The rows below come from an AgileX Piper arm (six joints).
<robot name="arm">
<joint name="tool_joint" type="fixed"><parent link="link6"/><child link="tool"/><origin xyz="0 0 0" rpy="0 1.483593 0"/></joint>
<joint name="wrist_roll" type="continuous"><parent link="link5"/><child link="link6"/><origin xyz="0.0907 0 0.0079"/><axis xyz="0.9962 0 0.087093"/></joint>
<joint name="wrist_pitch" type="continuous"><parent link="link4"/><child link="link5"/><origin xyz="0 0 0"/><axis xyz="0 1 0"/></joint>
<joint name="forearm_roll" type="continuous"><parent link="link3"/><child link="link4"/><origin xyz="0.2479 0 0.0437"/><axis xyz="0.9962 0 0.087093"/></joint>
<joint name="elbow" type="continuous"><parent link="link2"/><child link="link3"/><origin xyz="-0.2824 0 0.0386"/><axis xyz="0 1 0"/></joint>
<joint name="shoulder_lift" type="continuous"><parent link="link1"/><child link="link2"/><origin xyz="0 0 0"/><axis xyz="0 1 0"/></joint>
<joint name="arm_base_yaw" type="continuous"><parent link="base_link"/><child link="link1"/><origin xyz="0 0 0.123"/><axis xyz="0 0 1"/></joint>
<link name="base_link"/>
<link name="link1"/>
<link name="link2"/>
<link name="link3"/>
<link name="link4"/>
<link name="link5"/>
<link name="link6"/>
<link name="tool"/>
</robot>
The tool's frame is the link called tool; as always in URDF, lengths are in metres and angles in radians. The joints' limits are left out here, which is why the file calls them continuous.
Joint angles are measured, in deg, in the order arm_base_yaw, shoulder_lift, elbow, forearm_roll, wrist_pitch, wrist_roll. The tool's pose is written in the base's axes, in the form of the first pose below.
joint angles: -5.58 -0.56 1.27 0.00 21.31 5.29
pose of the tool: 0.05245 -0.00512 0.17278 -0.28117 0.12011 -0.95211 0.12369 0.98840 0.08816
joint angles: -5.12 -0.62 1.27 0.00 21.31 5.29
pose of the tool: 0.05244 -0.00470 0.17284 -0.28113 0.11776 -0.95242 0.11565 0.98937 0.08819
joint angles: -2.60 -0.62 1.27 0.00 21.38 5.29
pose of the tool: 0.05257 -0.00239 0.17273 -0.28720 0.10533 -0.95206 0.07215 0.99349 0.08815
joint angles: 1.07 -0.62 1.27 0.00 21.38 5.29
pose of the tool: 0.05261 0.00098 0.17273 -0.29336 0.08673 -0.95206 0.00841 0.99607 0.08815
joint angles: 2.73 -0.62 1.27 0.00 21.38 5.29
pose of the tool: 0.05256 0.00251 0.17273 -0.29575 0.07820 -0.95206 -0.02045 0.99590 0.08815
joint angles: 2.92 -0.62 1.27 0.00 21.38 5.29
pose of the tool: 0.05255 0.00268 0.17273 -0.29600 0.07722 -0.95206 -0.02375 0.99582 0.08815
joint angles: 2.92 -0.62 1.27 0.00 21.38 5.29
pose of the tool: 0.05255 0.00268 0.17273 -0.29600 0.07722 -0.95206 -0.02375 0.99582 0.08815
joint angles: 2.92 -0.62 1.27 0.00 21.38 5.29
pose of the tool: 0.05255 0.00268 0.17273 -0.29600 0.07722 -0.95206 -0.02375 0.99582 0.08815
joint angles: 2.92 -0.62 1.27 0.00 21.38 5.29
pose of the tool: 0.05255 0.00268 0.17273 -0.29600 0.07722 -0.95206 -0.02375 0.99582 0.08815
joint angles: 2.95 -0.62 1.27 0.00 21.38 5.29
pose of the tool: 0.05255 0.00271 0.17273 -0.29604 0.07706 -0.95206 -0.02427 0.99581 0.08815
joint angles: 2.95 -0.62 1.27 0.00 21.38 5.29
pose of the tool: 0.05255 0.00271 0.17273 -0.29604 0.07706 -0.95206 -0.02427 0.99581 0.08815
